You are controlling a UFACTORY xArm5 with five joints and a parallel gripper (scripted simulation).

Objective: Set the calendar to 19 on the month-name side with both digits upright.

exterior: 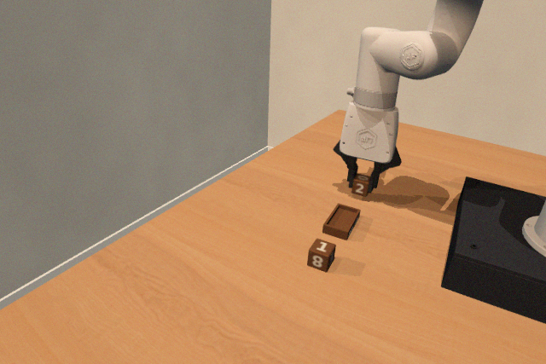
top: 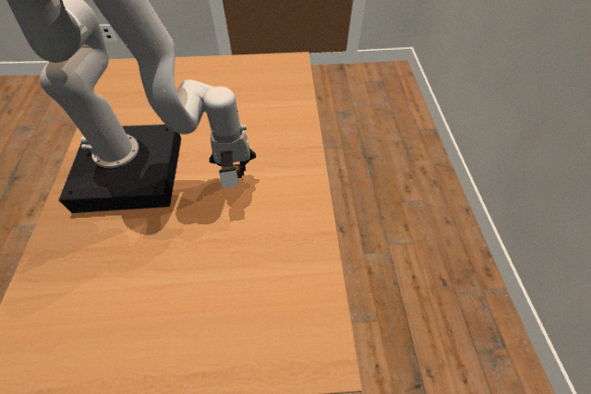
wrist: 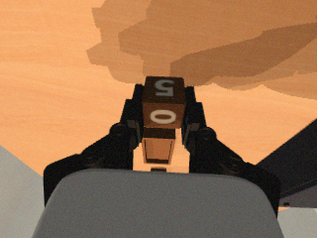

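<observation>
Right now my hand is 2 cm past the tray, 11 cm to the right of it and 3 cm above it. Also, from my hand: brown date cube 1 cm below.
</observation>
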